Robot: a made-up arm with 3 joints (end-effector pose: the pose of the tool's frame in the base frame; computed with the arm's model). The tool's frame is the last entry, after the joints.
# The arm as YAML. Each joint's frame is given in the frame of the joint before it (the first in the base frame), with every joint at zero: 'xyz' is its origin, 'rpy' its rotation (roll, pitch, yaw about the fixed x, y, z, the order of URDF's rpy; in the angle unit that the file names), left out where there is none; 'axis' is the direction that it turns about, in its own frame. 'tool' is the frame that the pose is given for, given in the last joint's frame.
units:
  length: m
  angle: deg
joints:
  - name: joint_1
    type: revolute
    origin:
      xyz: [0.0, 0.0, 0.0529]
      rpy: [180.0, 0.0, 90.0]
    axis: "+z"
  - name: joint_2
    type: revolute
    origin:
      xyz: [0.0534, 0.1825, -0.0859]
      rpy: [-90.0, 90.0, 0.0]
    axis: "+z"
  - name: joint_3
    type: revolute
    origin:
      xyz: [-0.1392, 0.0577, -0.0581]
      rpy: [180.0, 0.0, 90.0]
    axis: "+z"
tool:
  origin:
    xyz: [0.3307, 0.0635, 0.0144]
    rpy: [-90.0, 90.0, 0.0]
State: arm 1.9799 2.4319 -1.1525
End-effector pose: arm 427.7 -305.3 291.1 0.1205 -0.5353 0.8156 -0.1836
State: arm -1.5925 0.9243 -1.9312
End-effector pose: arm -431.4 100.7 -145.4 0.0997 0.6922 0.7074 0.1019
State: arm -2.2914 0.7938 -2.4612
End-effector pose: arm -409.2 -212.9 -25.6 0.0234 -0.4117 -0.9095 0.0516
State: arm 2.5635 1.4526 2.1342
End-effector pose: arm -109.6 -33.3 322.8 0.2686 -0.0953 0.3204 -0.9034
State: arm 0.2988 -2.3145 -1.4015
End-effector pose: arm 57.5 -187.1 576.0 0.8876 -0.4359 0.0656 -0.1336
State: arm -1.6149 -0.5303 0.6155
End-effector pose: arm 140.3 116.3 375.4 0.5810 -0.3748 -0.3917 0.6072
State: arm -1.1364 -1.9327 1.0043
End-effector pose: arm -208.0 217.8 247.1 0.0861 -0.8385 -0.5353 0.0550
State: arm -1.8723 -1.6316 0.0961
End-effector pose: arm -63.6 95.4 521.6 0.3851 -0.4508 -0.6123 0.5230
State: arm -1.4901 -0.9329 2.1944
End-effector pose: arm -229.1 128.9 43.5 0.0053 -0.7350 -0.6780 0.0048
